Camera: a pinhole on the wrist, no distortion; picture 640 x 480 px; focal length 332.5 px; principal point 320.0 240.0 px. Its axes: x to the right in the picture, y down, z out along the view. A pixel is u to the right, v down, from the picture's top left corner.
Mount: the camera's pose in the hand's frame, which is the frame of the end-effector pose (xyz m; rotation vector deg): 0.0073 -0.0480 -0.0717 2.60 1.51 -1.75
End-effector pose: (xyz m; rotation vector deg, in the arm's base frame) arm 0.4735 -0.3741 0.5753 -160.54 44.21 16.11
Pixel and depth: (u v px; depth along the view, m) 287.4 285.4 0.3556
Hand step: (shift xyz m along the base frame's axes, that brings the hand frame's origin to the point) -0.0422 0.0953 -0.2678
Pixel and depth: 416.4 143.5 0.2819
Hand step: 0.1294 0.1298 -0.1944
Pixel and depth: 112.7 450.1 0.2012
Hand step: -0.1475 0.0269 -0.1180
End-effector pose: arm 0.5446 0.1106 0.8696 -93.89 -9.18 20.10
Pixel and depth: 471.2 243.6 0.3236
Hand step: 0.0806 0.2910 0.0258
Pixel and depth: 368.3 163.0 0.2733
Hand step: -0.0012 0.2154 0.1041
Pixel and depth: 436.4 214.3 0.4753
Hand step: 0.0583 0.4437 0.0606
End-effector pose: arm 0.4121 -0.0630 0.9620 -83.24 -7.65 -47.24
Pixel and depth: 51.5 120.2 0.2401
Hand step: -0.1453 0.2426 0.0411
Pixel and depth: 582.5 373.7 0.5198
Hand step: 0.5624 0.2108 0.2111
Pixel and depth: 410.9 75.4 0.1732
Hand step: -0.0023 0.0777 0.1637
